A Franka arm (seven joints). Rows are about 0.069 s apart.
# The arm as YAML. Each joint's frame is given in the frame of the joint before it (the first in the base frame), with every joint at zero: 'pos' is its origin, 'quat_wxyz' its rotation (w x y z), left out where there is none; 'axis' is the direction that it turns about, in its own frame. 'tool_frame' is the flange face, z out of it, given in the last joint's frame.
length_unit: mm
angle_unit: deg
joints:
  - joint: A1
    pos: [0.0, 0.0, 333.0]
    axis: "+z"
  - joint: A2
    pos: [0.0, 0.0, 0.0]
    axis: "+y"
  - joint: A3
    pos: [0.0, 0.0, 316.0]
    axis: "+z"
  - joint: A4
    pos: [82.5, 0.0, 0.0]
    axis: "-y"
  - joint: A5
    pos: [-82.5, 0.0, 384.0]
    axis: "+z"
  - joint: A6
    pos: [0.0, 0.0, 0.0]
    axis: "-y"
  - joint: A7
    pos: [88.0, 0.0, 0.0]
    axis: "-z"
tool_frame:
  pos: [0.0, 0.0, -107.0]
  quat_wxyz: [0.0, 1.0, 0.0, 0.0]
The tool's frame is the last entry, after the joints.
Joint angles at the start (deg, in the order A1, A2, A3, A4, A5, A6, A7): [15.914, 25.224, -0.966, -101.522, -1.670, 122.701, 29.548]
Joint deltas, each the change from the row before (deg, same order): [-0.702, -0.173, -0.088, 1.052, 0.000, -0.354, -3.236]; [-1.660, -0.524, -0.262, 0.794, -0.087, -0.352, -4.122]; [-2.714, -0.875, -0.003, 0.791, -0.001, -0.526, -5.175]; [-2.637, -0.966, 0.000, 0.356, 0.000, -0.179, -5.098]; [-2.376, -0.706, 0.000, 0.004, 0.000, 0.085, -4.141]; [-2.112, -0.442, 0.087, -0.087, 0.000, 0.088, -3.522]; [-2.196, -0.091, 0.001, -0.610, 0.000, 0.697, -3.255]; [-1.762, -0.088, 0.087, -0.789, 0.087, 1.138, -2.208]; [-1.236, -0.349, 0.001, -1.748, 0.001, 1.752, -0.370]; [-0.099, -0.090, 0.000, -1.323, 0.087, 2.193, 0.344]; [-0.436, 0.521, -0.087, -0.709, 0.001, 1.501, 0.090]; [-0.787, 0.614, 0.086, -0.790, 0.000, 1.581, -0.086]
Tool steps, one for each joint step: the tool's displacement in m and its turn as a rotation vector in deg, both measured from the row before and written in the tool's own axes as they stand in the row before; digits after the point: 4 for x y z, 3 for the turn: [0.0076, 0.0063, -0.0095, 0.393, 0.750, -2.423]; [0.0113, 0.0191, -0.0111, 0.275, 0.866, -2.231]; [0.0124, 0.0291, -0.0144, 0.414, 0.960, -2.410]; [0.0084, 0.0295, -0.0126, 0.284, 1.010, -2.419]; [0.0045, 0.0272, -0.0073, 0.106, 0.703, -1.742]; [0.0020, 0.0234, -0.0037, 0.036, 0.370, -1.479]; [-0.0003, 0.0250, 0.0036, -0.038, 0.105, -1.075]; [-0.0016, 0.0190, 0.0042, 0.068, 0.381, -0.498]; [-0.0052, 0.0136, 0.0076, -0.022, 0.314, 0.833]; [-0.0020, 0.0007, 0.0060, 0.064, 0.959, 0.467]; [-0.0011, 0.0055, 0.0092, -0.055, 0.255, 0.574]; [-0.0017, 0.0075, 0.0108, -0.002, 0.156, 0.586]
